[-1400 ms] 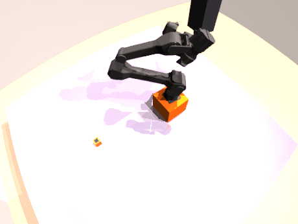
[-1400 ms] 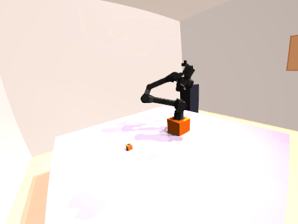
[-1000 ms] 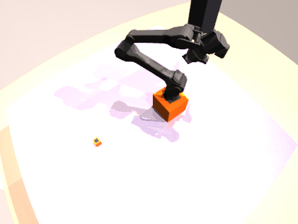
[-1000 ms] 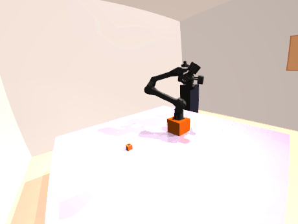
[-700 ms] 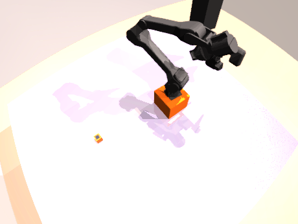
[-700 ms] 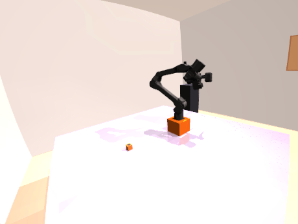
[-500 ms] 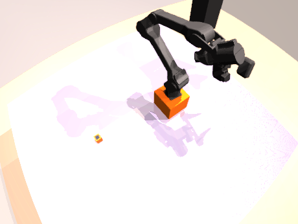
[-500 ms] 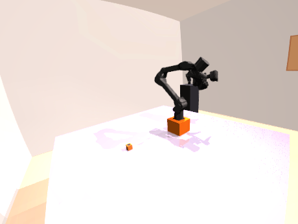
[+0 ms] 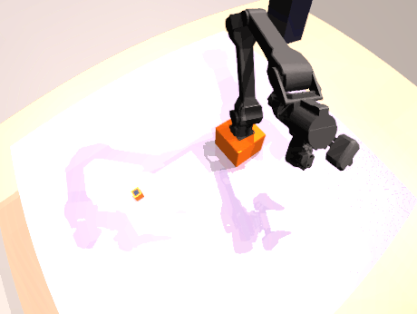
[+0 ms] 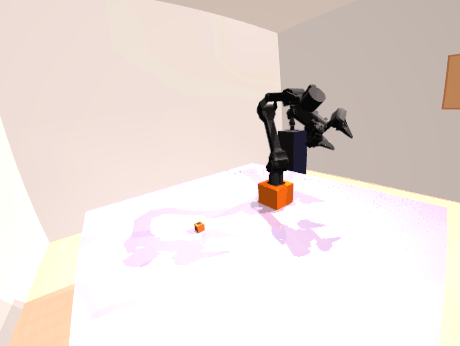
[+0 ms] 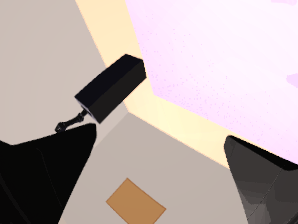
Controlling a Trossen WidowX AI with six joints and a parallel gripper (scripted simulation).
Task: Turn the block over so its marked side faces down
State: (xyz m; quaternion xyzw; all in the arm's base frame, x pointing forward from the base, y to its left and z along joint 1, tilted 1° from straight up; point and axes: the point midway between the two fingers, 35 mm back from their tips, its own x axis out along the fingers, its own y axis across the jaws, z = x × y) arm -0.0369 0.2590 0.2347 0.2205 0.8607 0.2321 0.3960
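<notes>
The orange block lies 46 cm ahead of my gripper tip, 29 cm to the right of it and 28 cm below it.
</notes>
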